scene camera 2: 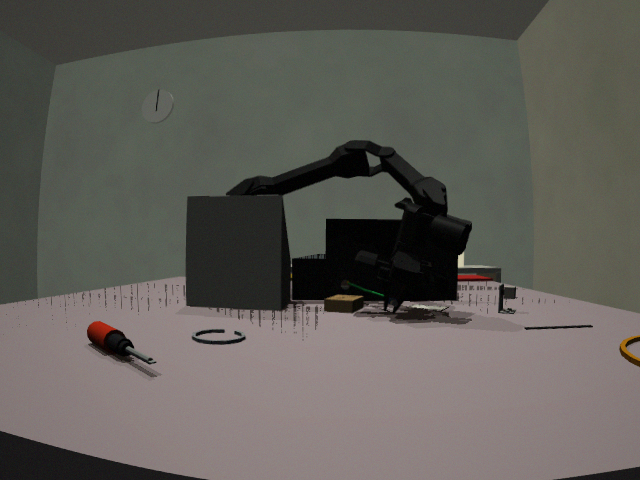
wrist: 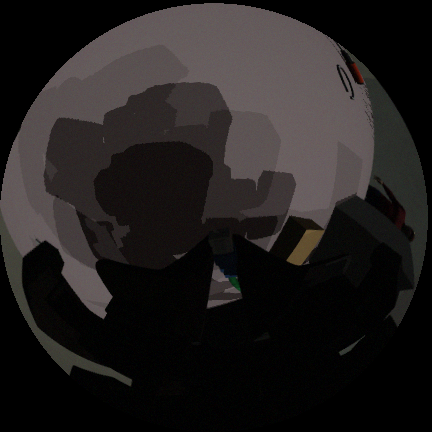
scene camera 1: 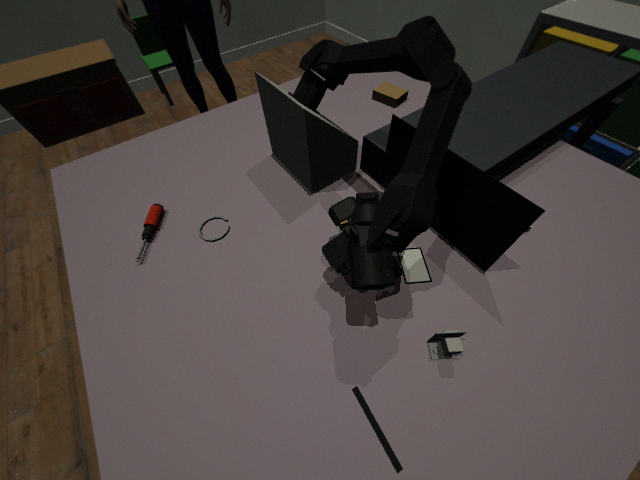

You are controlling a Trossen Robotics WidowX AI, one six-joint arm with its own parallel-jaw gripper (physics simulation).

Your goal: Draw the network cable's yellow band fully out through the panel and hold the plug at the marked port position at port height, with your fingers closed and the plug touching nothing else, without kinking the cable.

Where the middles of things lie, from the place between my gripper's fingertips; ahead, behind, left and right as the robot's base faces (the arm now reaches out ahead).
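The screwdriver (scene camera 2: 113, 341) is 40 cm to the right of my hand, 32 cm behind it and 1 cm above it. There's a black panel (scene camera 1: 480, 216) as well, and that's 18 cm to the left of my hand, 10 cm above it and 6 cm ahead of it. The black-edged white rectangle (scene camera 1: 414, 268) is 9 cm ahead of my hand and 7 cm to the left of it. And with the tan block (wrist: 298, 236), my gripper is 9 cm past it, 4 cm to the right of it and 1 cm below it.
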